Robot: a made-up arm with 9 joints. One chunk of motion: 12 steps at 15 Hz.
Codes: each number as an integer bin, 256 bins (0 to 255) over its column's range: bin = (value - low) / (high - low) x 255, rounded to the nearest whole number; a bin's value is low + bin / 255 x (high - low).
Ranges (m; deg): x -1.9..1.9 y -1.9..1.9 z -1.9..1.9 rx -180..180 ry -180..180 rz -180..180
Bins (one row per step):
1: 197 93 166 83 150 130
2: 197 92 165 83 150 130
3: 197 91 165 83 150 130
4: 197 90 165 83 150 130
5: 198 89 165 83 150 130
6: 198 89 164 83 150 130
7: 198 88 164 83 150 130
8: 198 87 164 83 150 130
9: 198 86 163 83 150 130
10: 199 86 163 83 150 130
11: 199 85 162 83 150 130
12: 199 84 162 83 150 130
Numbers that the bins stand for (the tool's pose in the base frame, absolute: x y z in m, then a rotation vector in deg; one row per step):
1: 1.0357 -0.5141 0.5737 -62.82 31.76 3.53
2: 1.0357 -0.5290 0.5588 -62.82 31.76 3.53
3: 1.0357 -0.5439 0.5588 -62.82 31.76 3.53
4: 1.0357 -0.5588 0.5588 -62.82 31.76 3.53
5: 1.0506 -0.5737 0.5588 -62.82 31.76 3.53
6: 1.0506 -0.5737 0.5439 -62.82 31.76 3.53
7: 1.0506 -0.5886 0.5439 -62.82 31.76 3.53
8: 1.0506 -0.6035 0.5439 -62.82 31.76 3.53
9: 1.0506 -0.6184 0.5290 -62.82 31.76 3.53
10: 1.0655 -0.6184 0.5290 -62.82 31.76 3.53
11: 1.0655 -0.6333 0.5141 -62.82 31.76 3.53
12: 1.0655 -0.6482 0.5141 -62.82 31.76 3.53

